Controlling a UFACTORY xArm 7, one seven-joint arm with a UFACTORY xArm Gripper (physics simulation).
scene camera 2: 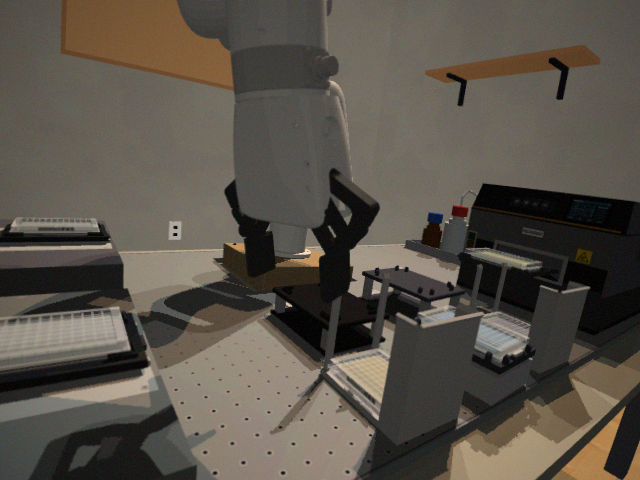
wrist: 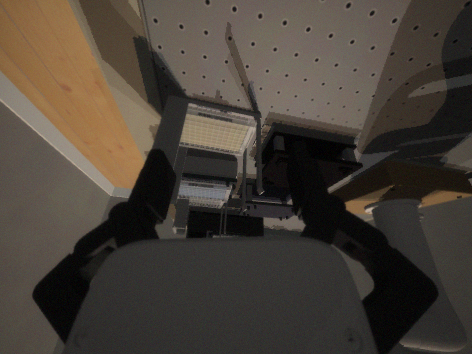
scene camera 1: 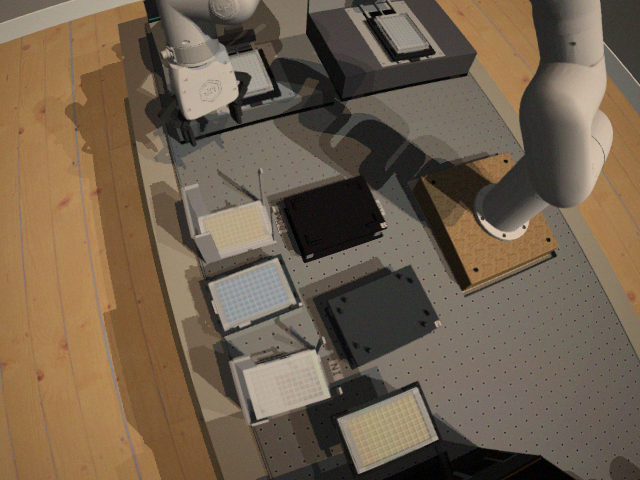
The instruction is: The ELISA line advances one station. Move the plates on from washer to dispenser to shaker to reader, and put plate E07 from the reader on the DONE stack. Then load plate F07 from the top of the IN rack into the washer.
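Places are measured from the arm's base along level axes (x ahead, y left, z up), in millimetres.
Where they show: gripper, fingertip midpoint: (scene camera 2: 296, 283) (wrist: 228, 159) (scene camera 1: 214, 130); arm's base at its link origin: (scene camera 2: 285, 252) (wrist: 390, 205) (scene camera 1: 500, 212).
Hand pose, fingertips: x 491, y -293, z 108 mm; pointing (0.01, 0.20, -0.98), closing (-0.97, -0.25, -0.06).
Each offset is from my fingertips to the top centre of the thing. "*": to the spot under its first point.
My gripper (scene camera 1: 212, 124) (scene camera 2: 297, 273) (wrist: 228, 159) is open and empty, high above the bench near the low device at the upper left of scene camera 1. A yellow plate {dy +133, dx +17, dz -124 mm} (scene camera 1: 235, 228) (scene camera 2: 361, 373) (wrist: 217, 132) lies in the rack {* dy +102, dx +81, dz -72 mm} (scene camera 1: 192, 211) (scene camera 2: 429, 377) marked DONE. A blue plate {dy +279, dx +28, dz -77 mm} (scene camera 1: 253, 293) (wrist: 205, 191) sits on a black nest. A white plate {dy +437, dx +26, dz -111 mm} (scene camera 1: 286, 384) tops the rack marked IN. Another yellow plate {dy +562, dx -85, dz -20 mm} (scene camera 1: 390, 428) (scene camera 2: 498, 258) is at the black machine. White plates sit on the low device {dy -190, dx -111, dz -66 mm} (scene camera 1: 253, 72) (scene camera 2: 62, 335) and taller box {dy -183, dx -487, dz -35 mm} (scene camera 1: 403, 32) (scene camera 2: 54, 224). Plate labels are unreadable.
A black raised platform {dy +181, dx -179, dz -95 mm} (scene camera 1: 336, 217) (scene camera 2: 330, 304) stands beside the DONE rack. A dark grey platform {dy +390, dx -181, dz -76 mm} (scene camera 1: 382, 315) (scene camera 2: 413, 283) with small pegs stands beside the blue plate. Thin upright posts rise at both racks. The black machine {dy +869, dx -76, dz +124 mm} (scene camera 2: 542, 227) has bottles beside it. The arm stands on a wooden base (scene camera 1: 511, 258).
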